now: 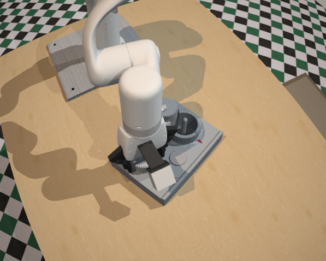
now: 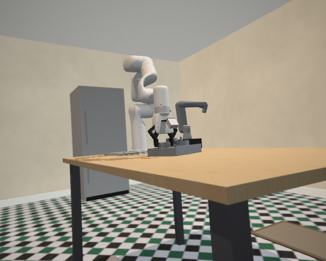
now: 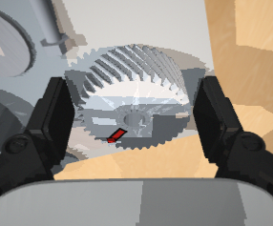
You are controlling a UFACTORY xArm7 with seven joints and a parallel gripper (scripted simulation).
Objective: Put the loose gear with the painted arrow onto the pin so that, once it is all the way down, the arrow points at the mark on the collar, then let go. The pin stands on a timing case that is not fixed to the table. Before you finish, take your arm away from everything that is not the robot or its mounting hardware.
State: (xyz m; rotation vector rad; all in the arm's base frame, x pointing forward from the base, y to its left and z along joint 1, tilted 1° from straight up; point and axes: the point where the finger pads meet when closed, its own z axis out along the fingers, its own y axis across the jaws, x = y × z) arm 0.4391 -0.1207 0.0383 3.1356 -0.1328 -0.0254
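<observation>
Now: hand right at the gear. From my hand the other things lie so: bolt (50 mm ahead, 40 mm to the left, 10 mm below).
</observation>
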